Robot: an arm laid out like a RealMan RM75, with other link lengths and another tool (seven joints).
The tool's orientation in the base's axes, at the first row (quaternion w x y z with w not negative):
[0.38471 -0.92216 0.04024 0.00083]
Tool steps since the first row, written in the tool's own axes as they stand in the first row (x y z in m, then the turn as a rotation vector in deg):
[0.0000 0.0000 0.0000 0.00 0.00 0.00]
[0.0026 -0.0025 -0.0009 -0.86 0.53 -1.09]
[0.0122 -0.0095 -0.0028 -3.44 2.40 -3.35]
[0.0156 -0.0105 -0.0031 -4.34 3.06 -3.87]
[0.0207 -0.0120 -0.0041 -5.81 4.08 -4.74]
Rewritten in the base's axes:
[0.0000 0.0000 0.0000 0.00 0.00 0.00]
[0.0028 0.0009 0.0023 -0.93 -1.08 0.42]
[0.0128 0.0038 0.0083 -3.71 -3.81 0.77]
[0.0162 0.0040 0.0091 -4.67 -4.57 0.69]
[0.0214 0.0040 0.0107 -6.24 -5.80 0.63]

